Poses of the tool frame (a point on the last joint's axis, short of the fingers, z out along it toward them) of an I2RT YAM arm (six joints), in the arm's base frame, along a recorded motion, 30 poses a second.
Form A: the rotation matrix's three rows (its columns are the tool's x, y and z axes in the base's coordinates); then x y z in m. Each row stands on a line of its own.
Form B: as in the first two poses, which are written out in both.
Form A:
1:
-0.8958 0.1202 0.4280
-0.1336 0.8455 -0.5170
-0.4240 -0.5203 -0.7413
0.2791 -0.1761 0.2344
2:
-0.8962 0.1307 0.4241
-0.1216 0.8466 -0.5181
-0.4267 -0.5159 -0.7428
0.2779 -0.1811 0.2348
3:
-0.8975 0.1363 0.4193
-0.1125 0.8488 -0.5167
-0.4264 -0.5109 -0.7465
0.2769 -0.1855 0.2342
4:
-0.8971 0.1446 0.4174
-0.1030 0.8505 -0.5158
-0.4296 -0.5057 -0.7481
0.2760 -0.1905 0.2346
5:
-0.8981 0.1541 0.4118
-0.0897 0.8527 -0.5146
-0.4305 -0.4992 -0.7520
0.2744 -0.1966 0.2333
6:
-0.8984 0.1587 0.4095
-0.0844 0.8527 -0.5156
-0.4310 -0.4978 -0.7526
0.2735 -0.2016 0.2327
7:
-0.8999 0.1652 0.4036
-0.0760 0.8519 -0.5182
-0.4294 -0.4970 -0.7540
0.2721 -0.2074 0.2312
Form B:
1: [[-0.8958 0.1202 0.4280 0.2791], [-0.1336 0.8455 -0.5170 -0.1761], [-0.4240 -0.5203 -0.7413 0.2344], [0 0 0 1]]
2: [[-0.8962 0.1307 0.4241 0.2779], [-0.1216 0.8466 -0.5181 -0.1811], [-0.4267 -0.5159 -0.7428 0.2348], [0 0 0 1]]
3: [[-0.8975 0.1363 0.4193 0.2769], [-0.1125 0.8488 -0.5167 -0.1855], [-0.4264 -0.5109 -0.7465 0.2342], [0 0 0 1]]
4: [[-0.8971 0.1446 0.4174 0.2760], [-0.1030 0.8505 -0.5158 -0.1905], [-0.4296 -0.5057 -0.7481 0.2346], [0 0 0 1]]
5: [[-0.8981 0.1541 0.4118 0.2744], [-0.0897 0.8527 -0.5146 -0.1966], [-0.4305 -0.4992 -0.7520 0.2333], [0 0 0 1]]
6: [[-0.8984 0.1587 0.4095 0.2735], [-0.0844 0.8527 -0.5156 -0.2016], [-0.4310 -0.4978 -0.7526 0.2327], [0 0 0 1]]
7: [[-0.8999 0.1652 0.4036 0.2721], [-0.0760 0.8519 -0.5182 -0.2074], [-0.4294 -0.4970 -0.7540 0.2312], [0 0 0 1]]
